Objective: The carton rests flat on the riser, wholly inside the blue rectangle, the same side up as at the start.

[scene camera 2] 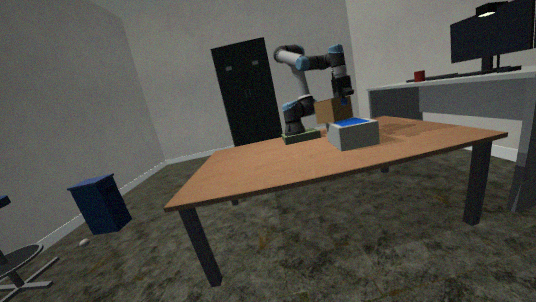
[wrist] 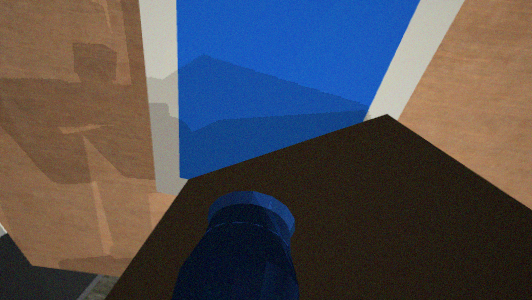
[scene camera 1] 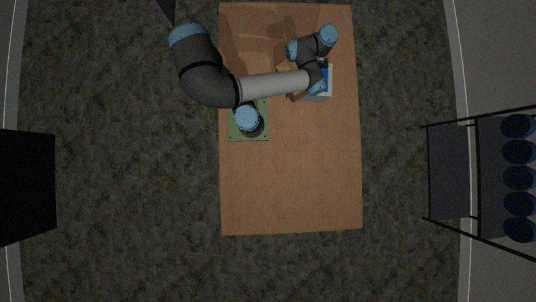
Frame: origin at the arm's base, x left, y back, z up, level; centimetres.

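Seen in the pictures: hand, its tool point: (scene camera 2: 344,104) (wrist: 249,226); arm's base, origin of its link: (scene camera 2: 295,133).
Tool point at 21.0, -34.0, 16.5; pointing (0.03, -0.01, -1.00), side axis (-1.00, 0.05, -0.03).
Pixels of each thing's top centre, then the offset from my tool point to it, as dx, dy, dz. Level surfaces: height alone.
- brown carton, centre of its top: (scene camera 1: 297,73) (scene camera 2: 332,97) -3.0, +7.3, +4.9
- grey riser, centre of its top: (wrist: 273,93) (scene camera 2: 349,121) (scene camera 1: 311,77) -0.8, -4.0, -9.2
- blue rectangle, centre of its top: (wrist: 273,93) (scene camera 2: 349,121) (scene camera 1: 311,77) -0.8, -4.0, -9.2
- wooden table, height of its surface: dz -21.2
The brown carton (scene camera 1: 286,66) (scene camera 2: 326,111) (wrist: 400,225) stands upright, turned askew, at the robot-side end of the grey riser (scene camera 1: 317,98) (scene camera 2: 360,137) (wrist: 160,30). It overhangs that end, its underside about level with the riser top. Most of the blue rectangle (scene camera 1: 326,77) (scene camera 2: 352,121) (wrist: 300,45) is uncovered, with shadows on it. My suction cup (scene camera 2: 344,102) (wrist: 251,205) points down beside a dark side face of the carton, below its top edge, and holds nothing. Whether it touches that face I cannot tell. The arm hides the cup and part of the carton in scene camera 1.
The riser stands on the wooden table (scene camera 1: 290,190) (scene camera 2: 260,175). The arm's green base plate (scene camera 1: 234,135) (scene camera 2: 302,138) is at the table's robot-side edge. A desk with a monitor (scene camera 2: 492,35) and a red cup (scene camera 2: 419,76) stands behind the table at the right in scene camera 2.
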